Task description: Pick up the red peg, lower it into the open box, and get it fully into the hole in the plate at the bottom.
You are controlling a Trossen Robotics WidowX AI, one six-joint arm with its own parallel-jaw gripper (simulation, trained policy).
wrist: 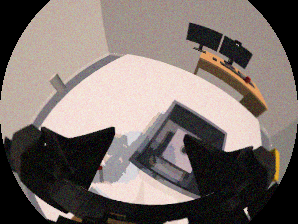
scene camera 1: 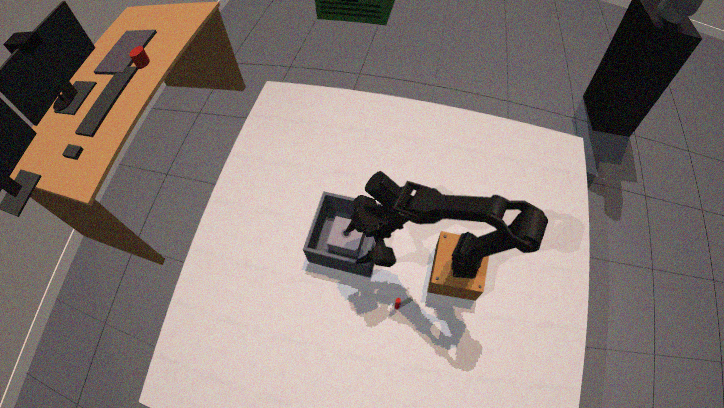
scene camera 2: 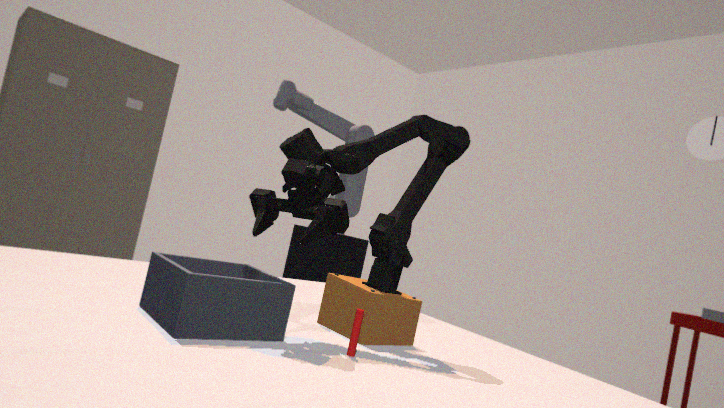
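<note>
I can see my gripper point(scene camera 2: 276, 238), and it appears in scene camera 1 point(scene camera 1: 351, 247) and in the wrist view point(wrist: 150, 134) as well. A light grey plate point(scene camera 1: 339, 241) is here too, visible also in the wrist view point(wrist: 174, 153). Scene camera 2 does not show the plate, since it is hidden there by a dark grey box.
</note>
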